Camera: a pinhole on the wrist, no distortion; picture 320 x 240 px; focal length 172.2 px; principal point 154.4 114.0 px. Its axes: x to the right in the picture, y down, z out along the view. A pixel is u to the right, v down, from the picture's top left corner.
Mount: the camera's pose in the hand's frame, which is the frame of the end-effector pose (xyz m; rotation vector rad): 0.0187 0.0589 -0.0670 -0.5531 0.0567 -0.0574
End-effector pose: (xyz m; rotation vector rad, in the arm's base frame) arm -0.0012 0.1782 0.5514 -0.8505 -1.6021 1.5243
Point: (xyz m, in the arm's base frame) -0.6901 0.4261 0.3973
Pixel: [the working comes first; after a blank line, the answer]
In the camera's frame: 0.4935 -0.1514 0.5677

304 68
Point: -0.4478 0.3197 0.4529
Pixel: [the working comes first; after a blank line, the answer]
In the camera's frame: 0.2973 -0.1364 0.3823

288 53
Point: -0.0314 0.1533 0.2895
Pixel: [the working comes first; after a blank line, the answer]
In the camera's frame: -0.0631 0.1130 0.1933

98 215
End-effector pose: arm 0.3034 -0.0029 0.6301 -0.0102 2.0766 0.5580
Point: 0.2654 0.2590 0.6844
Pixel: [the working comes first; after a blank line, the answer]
In the camera's frame: -0.0056 0.1142 0.2058

150 210
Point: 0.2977 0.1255 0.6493
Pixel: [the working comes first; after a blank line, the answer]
In the camera's frame: -0.0127 0.0000 0.1221

137 114
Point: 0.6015 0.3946 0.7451
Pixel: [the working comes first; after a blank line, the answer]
In the camera's frame: -0.2259 0.0087 0.4803

73 117
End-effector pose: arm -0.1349 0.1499 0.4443 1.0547 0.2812 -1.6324
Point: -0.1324 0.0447 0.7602
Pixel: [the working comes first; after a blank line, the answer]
In the camera's frame: -0.2034 -0.1013 0.3004

38 56
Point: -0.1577 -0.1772 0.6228
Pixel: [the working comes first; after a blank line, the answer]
In the camera's frame: 0.0414 -0.1244 0.3915

173 59
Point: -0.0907 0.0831 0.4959
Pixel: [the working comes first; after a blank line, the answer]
In the camera's frame: -0.0184 -0.0458 0.1112

126 43
